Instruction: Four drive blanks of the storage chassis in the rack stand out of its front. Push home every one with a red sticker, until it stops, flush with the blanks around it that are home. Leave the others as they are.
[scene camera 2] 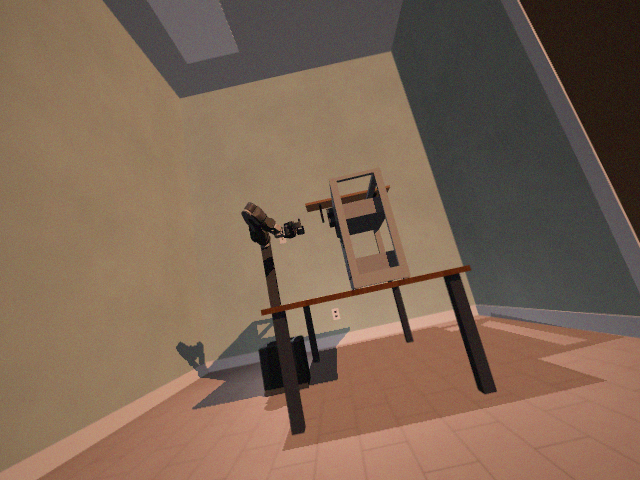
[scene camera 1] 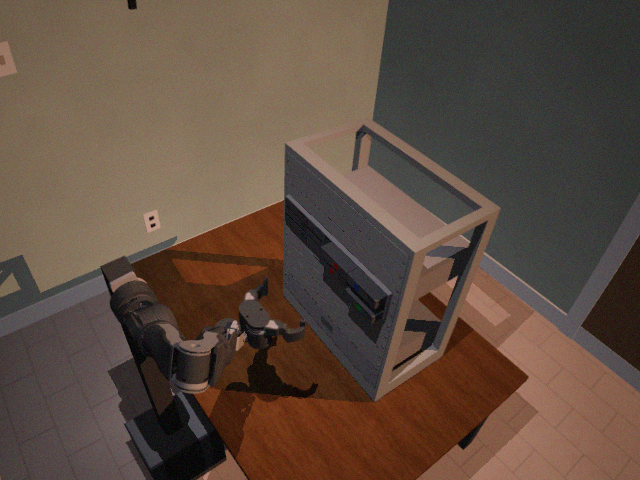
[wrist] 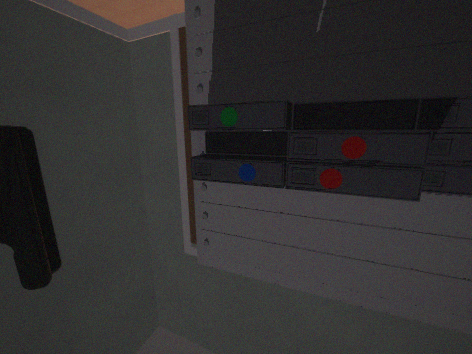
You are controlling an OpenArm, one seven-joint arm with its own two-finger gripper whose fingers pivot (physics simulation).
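Note:
The rack [scene camera 1: 361, 197] [scene camera 2: 346, 240] stands on the table with the chassis across its front. Two blanks with red stickers stand out side by side in height: one [scene camera 1: 335, 266] [wrist: 375, 184] in the row of the blue-stickered blank [scene camera 1: 356, 287] [wrist: 270, 176], the other [scene camera 1: 331, 270] [wrist: 395, 151] in the adjoining row. The blue one and the green-stickered blank [scene camera 1: 358, 307] [wrist: 260, 118] also stand out, at the chassis end. My gripper [scene camera 1: 284, 308] [scene camera 2: 301, 226] is open and empty, apart from the rack front. One dark finger shows at the left of the wrist view.
The wooden table [scene camera 1: 330, 413] [scene camera 2: 330, 298] carries the rack. Perforated panels lie above and below the chassis. Unstickered blanks [wrist: 442, 179] adjoin the red-stickered ones. The arm's base [scene camera 1: 175, 439] stands on the floor beside the table. A gap separates the gripper from the rack.

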